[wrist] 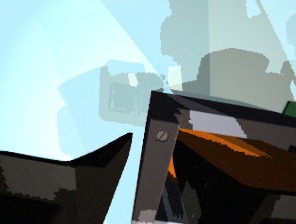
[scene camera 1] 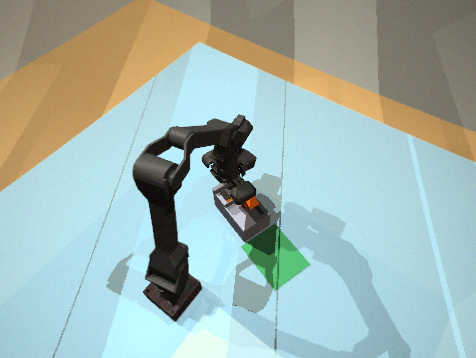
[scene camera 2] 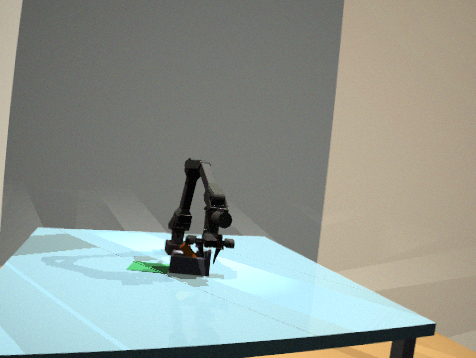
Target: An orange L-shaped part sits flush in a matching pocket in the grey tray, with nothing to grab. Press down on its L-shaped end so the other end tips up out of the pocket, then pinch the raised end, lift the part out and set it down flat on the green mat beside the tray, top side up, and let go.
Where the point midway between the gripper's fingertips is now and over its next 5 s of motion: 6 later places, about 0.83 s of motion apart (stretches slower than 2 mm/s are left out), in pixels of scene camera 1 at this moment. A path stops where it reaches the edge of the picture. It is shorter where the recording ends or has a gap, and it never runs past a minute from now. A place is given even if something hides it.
My gripper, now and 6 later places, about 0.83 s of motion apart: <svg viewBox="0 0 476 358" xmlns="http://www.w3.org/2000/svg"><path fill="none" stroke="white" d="M229 191L228 171L229 170L245 181L247 194L248 201L248 200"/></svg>
